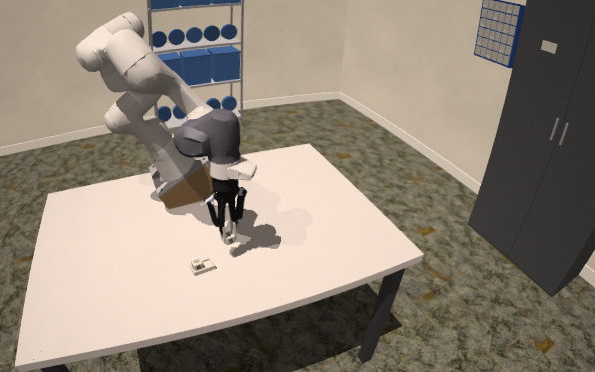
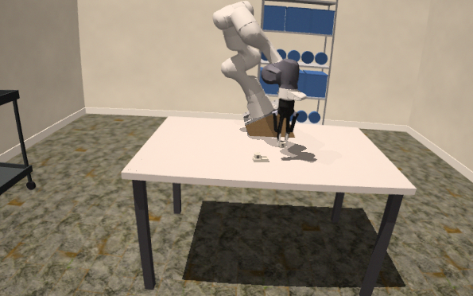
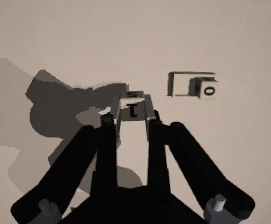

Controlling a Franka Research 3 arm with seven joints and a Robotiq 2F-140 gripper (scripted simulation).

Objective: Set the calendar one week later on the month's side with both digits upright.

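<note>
The grey tray is 1 cm ahead of my hand, 10 cm to the right of it and 10 cm below it. From my hand the other things lie so: cube (3 cm below).
</note>
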